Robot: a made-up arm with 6 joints. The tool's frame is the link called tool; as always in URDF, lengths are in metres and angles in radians. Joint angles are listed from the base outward.
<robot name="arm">
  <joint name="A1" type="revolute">
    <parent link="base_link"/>
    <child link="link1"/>
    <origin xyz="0 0 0.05" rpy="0 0 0"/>
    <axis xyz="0 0 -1"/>
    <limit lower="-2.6" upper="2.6"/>
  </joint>
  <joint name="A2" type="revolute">
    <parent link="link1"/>
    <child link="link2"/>
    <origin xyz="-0.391 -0.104 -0.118" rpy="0 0 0"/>
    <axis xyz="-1 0 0"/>
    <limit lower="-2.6" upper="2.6"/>
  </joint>
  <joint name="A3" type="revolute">
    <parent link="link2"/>
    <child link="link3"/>
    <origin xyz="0.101 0.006 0.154" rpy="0 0 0"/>
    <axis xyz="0 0 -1"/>
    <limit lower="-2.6" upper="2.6"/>
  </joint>
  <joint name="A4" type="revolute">
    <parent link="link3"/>
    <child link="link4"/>
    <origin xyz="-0.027 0.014 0.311" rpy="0 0 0"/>
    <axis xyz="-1 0 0"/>
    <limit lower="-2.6" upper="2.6"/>
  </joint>
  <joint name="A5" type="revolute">
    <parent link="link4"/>
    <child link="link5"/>
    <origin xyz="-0.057 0.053 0.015" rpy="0 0 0"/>
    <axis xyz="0 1 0"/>
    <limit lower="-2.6" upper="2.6"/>
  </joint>
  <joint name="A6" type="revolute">
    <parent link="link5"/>
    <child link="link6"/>
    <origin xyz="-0.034 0.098 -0.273" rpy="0 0 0"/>
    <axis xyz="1 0 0"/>
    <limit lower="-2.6" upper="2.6"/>
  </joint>
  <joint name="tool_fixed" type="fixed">
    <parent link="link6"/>
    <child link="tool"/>
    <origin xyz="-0.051 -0.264 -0.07" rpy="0 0 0"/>
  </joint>
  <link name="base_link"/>
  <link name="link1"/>
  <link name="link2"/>
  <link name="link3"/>
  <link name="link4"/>
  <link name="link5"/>
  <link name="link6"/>
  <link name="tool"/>
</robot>
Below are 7 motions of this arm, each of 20 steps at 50 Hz.
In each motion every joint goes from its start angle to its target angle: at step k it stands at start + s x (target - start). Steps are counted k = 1, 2, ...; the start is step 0. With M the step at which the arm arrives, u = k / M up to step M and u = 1 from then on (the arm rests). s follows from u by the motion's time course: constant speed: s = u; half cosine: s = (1 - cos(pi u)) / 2; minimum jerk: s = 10 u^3 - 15 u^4 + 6 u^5.
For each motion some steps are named. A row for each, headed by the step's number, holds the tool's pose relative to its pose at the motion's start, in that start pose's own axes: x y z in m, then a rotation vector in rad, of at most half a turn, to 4 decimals.
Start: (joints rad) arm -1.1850 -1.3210 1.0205 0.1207 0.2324 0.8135
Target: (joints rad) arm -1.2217 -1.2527 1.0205 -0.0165 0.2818 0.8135
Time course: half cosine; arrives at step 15
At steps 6, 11, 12, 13, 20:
6: -0.0075 0.0168 -0.0139 0.0234 0.0078 0.0031
11: -0.0183 0.0401 -0.0332 0.0561 0.0205 0.0089
12: -0.0199 0.0433 -0.0359 0.0607 0.0224 0.0099
13: -0.0211 0.0458 -0.0379 0.0642 0.0240 0.0107
20: -0.0220 0.0478 -0.0396 0.0670 0.0252 0.0113

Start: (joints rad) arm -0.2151 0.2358 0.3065 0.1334 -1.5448 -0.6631
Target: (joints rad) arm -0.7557 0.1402 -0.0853 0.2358 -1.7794 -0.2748
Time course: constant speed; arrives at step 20
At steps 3, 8, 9, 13, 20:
3: 0.0012 0.0105 -0.0437 0.1927 -0.0535 -0.0423
8: 0.0106 0.0432 -0.1059 0.5129 -0.1473 -0.1155
9: 0.0136 0.0516 -0.1162 0.5767 -0.1668 -0.1307
13: 0.0293 0.0887 -0.1496 0.8311 -0.2473 -0.1929
20: 0.0691 0.1571 -0.1740 1.2713 -0.3990 -0.3104

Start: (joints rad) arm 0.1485 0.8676 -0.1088 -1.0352 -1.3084 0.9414
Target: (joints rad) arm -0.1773 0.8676 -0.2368 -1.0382 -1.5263 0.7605
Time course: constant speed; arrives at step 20
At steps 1, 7, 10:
1: 0.0009 0.0056 0.0031 0.0093 0.0033 0.0057
7: 0.0068 0.0381 0.0231 0.0656 0.0204 0.0389
10: 0.0100 0.0538 0.0340 0.0943 0.0271 0.0546

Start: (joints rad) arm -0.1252 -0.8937 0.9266 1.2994 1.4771 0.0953
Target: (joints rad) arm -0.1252 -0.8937 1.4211 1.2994 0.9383 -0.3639
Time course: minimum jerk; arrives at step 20
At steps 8, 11, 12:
8: -0.0060 0.0104 0.0379 -0.1044 -0.0200 -0.0071
11: -0.0121 0.0216 0.0733 -0.1965 -0.0361 -0.0212
12: -0.0142 0.0257 0.0852 -0.2267 -0.0408 -0.0273

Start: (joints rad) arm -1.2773 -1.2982 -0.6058 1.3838 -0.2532 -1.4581
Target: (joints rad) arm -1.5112 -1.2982 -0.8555 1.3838 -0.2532 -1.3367
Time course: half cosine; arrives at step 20
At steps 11, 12, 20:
11: 0.0402 0.0783 -0.0877 0.1826 -0.1309 -0.1410
12: 0.0468 0.0895 -0.0980 0.2075 -0.1479 -0.1592
20: 0.0800 0.1424 -0.1408 0.3224 -0.2238 -0.2406

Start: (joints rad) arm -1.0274 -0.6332 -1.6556 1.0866 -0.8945 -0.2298
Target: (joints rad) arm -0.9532 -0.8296 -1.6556 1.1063 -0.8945 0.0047
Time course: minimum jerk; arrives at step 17
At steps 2, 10, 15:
2: -0.0003 -0.0002 0.0003 0.0004 -0.0003 -0.0009
10: -0.0155 -0.0054 0.0177 0.0191 -0.0188 -0.0413
15: -0.0222 -0.0063 0.0272 0.0279 -0.0311 -0.0587

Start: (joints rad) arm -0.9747 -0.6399 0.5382 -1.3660 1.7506 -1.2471
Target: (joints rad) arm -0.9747 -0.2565 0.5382 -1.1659 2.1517 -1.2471
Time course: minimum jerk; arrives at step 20
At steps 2, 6, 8, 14, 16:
2: 0.0013 0.0004 0.0004 -0.0008 0.0055 0.0014
6: 0.0255 0.0078 0.0069 -0.0124 0.1048 0.0264
8: 0.0508 0.0147 0.0123 -0.0184 0.2043 0.0500
14: 0.1429 0.0339 0.0206 0.0018 0.5370 0.1177
16: 0.1627 0.0369 0.0201 0.0135 0.6033 0.1289

